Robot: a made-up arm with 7 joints.
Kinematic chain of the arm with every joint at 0, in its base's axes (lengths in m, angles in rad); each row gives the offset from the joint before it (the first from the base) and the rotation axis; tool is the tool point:
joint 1: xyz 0 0 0.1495 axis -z
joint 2: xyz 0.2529 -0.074 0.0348 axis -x
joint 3: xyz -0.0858 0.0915 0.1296 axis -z
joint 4: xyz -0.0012 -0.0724 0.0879 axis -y
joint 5: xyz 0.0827 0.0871 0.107 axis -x
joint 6: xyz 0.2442 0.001 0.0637 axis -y
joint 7: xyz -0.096 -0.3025 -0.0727 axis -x
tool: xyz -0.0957 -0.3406 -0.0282
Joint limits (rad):
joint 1: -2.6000..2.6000
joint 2: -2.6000..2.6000
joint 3: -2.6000..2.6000
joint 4: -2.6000..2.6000
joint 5: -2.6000..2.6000
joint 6: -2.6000..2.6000
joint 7: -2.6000..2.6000
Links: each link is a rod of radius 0.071 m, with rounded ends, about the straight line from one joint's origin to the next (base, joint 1, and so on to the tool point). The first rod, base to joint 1, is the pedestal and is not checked.
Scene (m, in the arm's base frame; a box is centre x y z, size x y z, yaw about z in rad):
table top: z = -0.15
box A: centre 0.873 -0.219 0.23 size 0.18 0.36 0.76 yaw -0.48
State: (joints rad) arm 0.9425 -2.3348 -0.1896 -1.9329 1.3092 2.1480 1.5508
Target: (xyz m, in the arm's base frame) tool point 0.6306 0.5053 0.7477
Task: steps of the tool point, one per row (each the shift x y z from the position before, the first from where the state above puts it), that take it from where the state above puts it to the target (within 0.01 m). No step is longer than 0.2 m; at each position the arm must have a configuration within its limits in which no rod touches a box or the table.
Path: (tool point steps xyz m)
1: 0.1347 0.0038 0.1341
2: 0.0795 0.0492 0.1688
3: 0.0090 0.0701 0.1683
4: 0.0709 0.1613 0.0385
5: 0.0333 0.1793 0.0333
6: -0.0121 0.1878 0.0304
7: -0.0649 0.1841 0.0304

